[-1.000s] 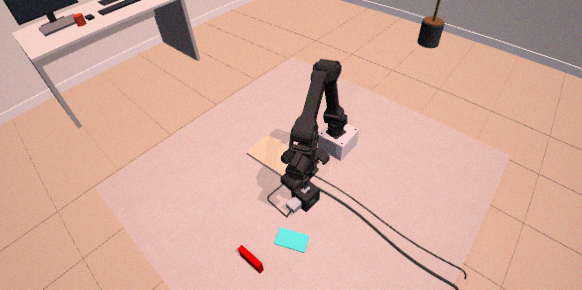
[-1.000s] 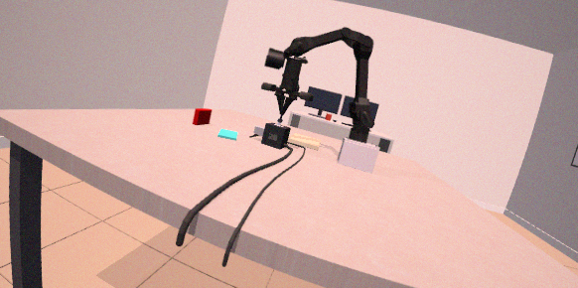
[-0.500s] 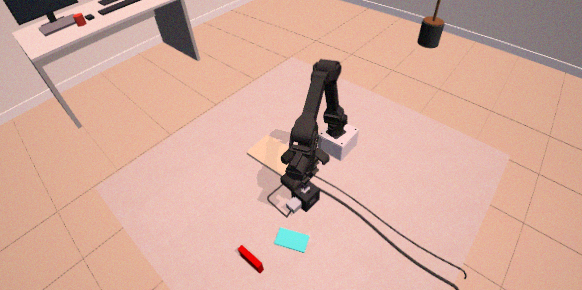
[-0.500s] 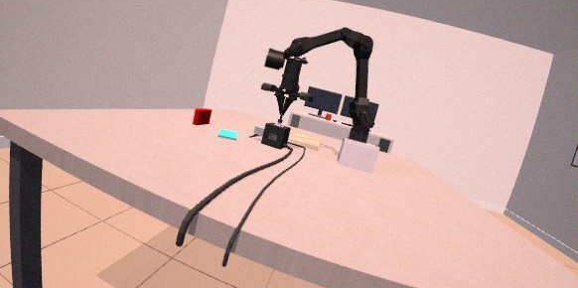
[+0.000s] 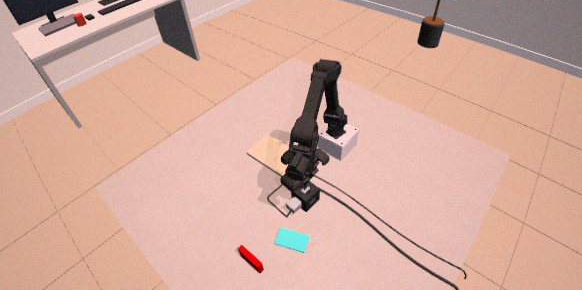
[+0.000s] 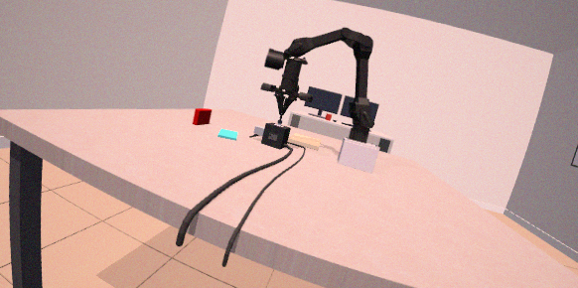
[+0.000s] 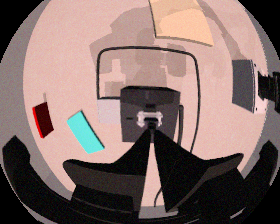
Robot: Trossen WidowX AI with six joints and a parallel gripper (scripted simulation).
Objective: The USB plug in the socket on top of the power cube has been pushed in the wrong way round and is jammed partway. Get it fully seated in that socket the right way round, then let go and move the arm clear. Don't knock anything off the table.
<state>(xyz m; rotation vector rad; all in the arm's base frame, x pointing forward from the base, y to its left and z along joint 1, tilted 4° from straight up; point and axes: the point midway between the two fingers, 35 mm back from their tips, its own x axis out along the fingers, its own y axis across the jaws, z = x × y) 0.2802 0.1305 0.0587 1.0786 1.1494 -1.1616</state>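
Now: the USB plug 2 cm below my gripper tip. The rest, counted from my gripper tip: cyan card: 14 cm ahead, 11 cm below, 9 cm to the left; tan sheet: 26 cm to the right, 11 cm below, 4 cm behind; red block: 30 cm ahead, 9 cm below, 7 cm to the left.
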